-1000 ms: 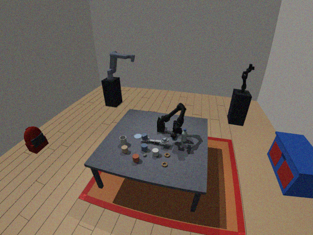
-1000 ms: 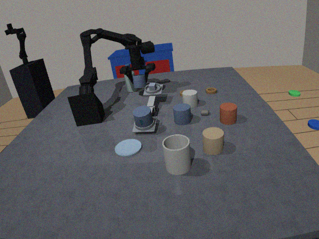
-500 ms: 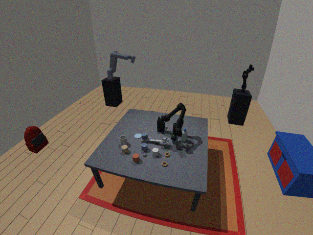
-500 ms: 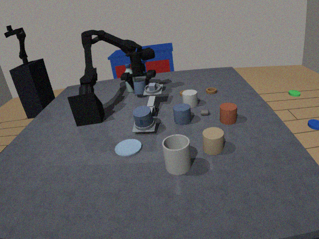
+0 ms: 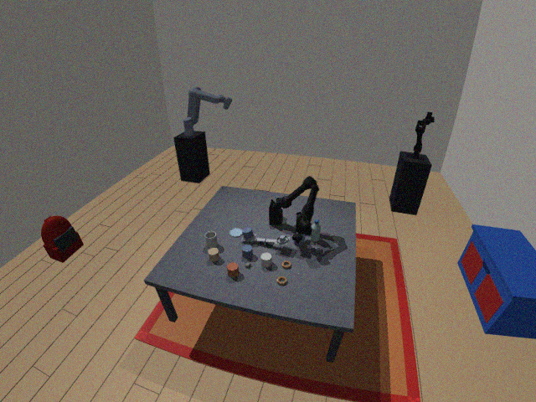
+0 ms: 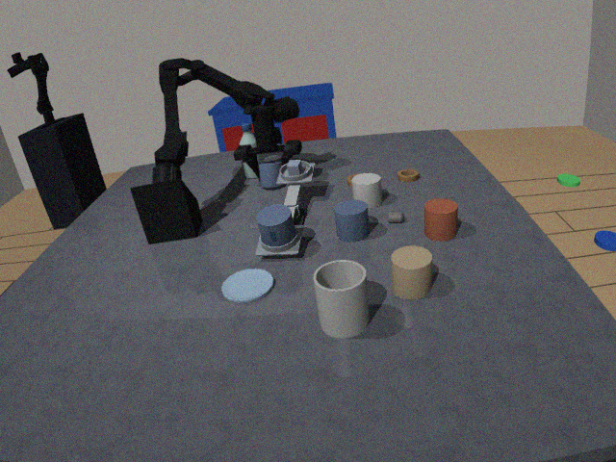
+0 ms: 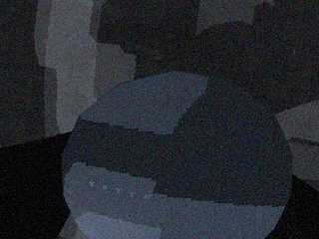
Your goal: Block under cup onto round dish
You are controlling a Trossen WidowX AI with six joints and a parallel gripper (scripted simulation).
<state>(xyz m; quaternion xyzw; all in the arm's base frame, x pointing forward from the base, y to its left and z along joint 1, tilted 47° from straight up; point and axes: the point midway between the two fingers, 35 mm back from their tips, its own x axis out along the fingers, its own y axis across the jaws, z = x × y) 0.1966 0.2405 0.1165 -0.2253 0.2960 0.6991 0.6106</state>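
Right now the grey block is 90 mm ahead of my gripper tip, 100 mm to the right of it and 60 mm above it. The rest, counted from my gripper tip: pale bottle: 80 mm behind, 100 mm to the left, 90 mm above; then white cylinder: 270 mm ahead, 180 mm to the right, 10 mm above; then small balance: 80 mm ahead, 230 mm to the right.
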